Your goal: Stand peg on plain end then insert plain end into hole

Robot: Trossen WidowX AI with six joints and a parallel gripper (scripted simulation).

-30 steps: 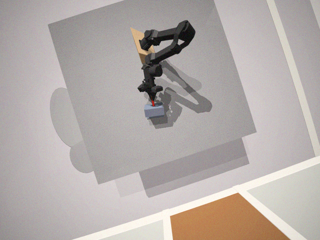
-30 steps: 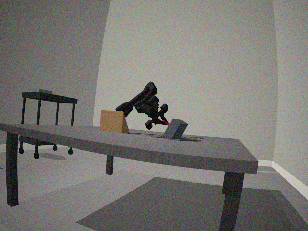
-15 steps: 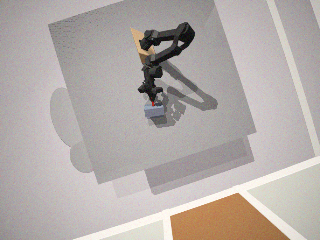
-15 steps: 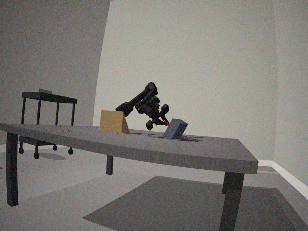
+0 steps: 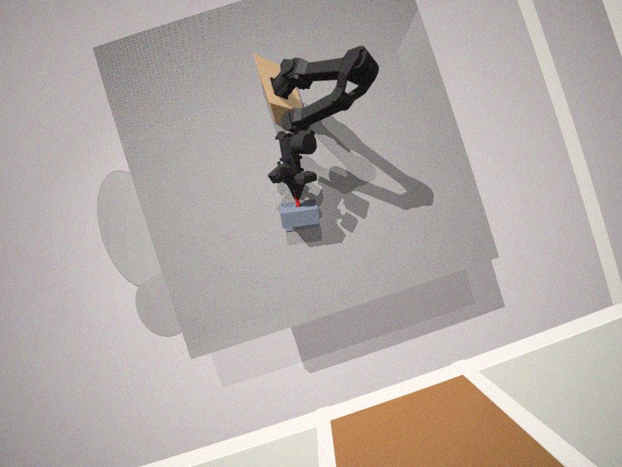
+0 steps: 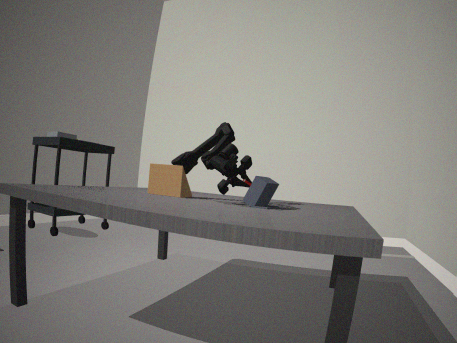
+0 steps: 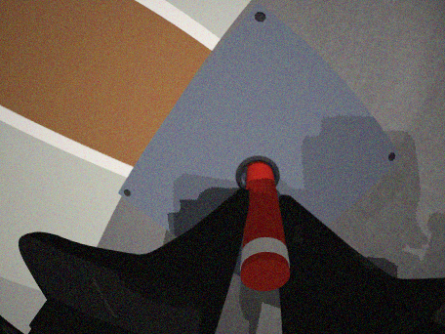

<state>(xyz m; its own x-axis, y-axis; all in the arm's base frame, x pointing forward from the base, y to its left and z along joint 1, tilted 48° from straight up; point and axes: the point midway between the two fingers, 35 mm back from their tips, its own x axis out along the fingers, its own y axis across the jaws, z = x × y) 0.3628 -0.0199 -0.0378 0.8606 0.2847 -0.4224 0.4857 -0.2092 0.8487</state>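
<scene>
The sloped panel is 5 cm ahead of my gripper tip and 2 cm below it. From my gripper tip the other things lie so: red peg: 1 cm behind, 1 cm above.
</scene>
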